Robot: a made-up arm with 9 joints.
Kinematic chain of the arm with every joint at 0, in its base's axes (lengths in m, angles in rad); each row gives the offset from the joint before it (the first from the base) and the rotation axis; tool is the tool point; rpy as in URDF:
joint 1: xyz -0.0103 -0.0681 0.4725 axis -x
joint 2: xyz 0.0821 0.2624 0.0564 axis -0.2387 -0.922 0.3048
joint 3: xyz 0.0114 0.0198 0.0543 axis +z
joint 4: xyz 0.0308 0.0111 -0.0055 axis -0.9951 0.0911 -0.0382
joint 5: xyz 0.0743 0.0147 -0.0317 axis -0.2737 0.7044 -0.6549
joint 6: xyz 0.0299 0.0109 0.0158 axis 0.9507 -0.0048 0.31
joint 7: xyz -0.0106 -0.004 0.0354 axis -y
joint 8: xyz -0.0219 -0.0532 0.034 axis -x
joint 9: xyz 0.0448 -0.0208 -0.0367 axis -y
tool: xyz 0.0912 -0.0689 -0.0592 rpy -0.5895 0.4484 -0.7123
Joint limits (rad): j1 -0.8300..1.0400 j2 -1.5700..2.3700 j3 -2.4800..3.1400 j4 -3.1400..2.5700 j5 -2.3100..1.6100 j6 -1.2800..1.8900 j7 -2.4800..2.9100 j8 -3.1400..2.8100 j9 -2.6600..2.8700
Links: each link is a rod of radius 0.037 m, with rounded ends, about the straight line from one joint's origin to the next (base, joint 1, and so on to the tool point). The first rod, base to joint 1, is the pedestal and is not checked.
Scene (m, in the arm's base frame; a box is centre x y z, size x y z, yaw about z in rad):
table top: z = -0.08
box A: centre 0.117 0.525 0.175 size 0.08 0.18 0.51 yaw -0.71
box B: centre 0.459 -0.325 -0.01 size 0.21 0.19 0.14 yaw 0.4
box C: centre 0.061 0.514 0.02 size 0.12 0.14 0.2 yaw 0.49
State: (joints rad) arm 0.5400 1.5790 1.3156 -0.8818 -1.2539 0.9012 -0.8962 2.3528 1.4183
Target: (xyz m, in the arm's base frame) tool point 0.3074 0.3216 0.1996
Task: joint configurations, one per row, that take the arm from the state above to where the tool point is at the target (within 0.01 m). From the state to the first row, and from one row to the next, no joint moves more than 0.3 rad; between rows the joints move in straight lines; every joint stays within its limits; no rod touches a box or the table.
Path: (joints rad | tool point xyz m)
1: 0.6400 1.4851 1.3081 -1.0059 -0.9968 0.8056 -0.6522 2.2011 1.4519 | -0.0989 0.3200 0.3196
2: 0.7400 1.3913 1.3005 -1.1300 -0.7397 0.7101 -0.4082 2.0495 1.4856 | -0.0591 0.3661 0.2770
3: 0.8400 1.2974 1.2930 -1.2541 -0.4826 0.6145 -0.1643 1.8978 1.5192 | 0.0013 0.3802 0.2304
4: 0.9400 1.2036 1.2855 -1.3781 -0.2254 0.5189 0.0797 1.7462 1.5528 | 0.0633 0.3620 0.1898
5: 1.0400 1.1097 1.2779 -1.5022 0.0317 0.4233 0.3237 1.5945 1.5864 | 0.1131 0.3233 0.1612
6: 0.9210 0.8326 1.3047 -1.6020 0.0208 0.4103 0.3757 1.5969 1.6621 | 0.1648 0.3296 0.2217
7: 0.8019 0.5555 1.3315 -1.7017 0.0099 0.3972 0.4278 1.5992 1.7378 | 0.2030 0.3146 0.2692
8: 0.6829 0.2784 1.3583 -1.8015 -0.0010 0.3841 0.4798 1.6016 1.8135 | 0.2234 0.2890 0.3012
9: 0.5639 0.0013 1.3851 -1.9012 -0.0119 0.3710 0.5318 1.6040 1.8892 | 0.2246 0.2636 0.3204
10: 0.6591 0.0421 1.2859 -1.7871 -0.1493 0.4898 0.3803 1.6656 1.6435 | 0.2462 0.2665 0.2794
11: 0.7543 0.0830 1.1867 -1.6730 -0.2868 0.6086 0.2288 1.7273 1.3978 | 0.2697 0.2732 0.2471
12: 0.8496 0.1239 1.0875 -1.5588 -0.4242 0.7275 0.0773 1.7890 1.1521 | 0.2912 0.2848 0.2243
13: 0.9448 0.1647 0.9883 -1.4447 -0.5617 0.8463 -0.0743 1.8506 0.9063 | 0.3054 0.3015 0.2098
14: 1.0400 0.2056 0.8891 -1.3306 -0.6991 0.9651 -0.2258 1.9123 0.6606 | 0.3074 0.3216 0.1996

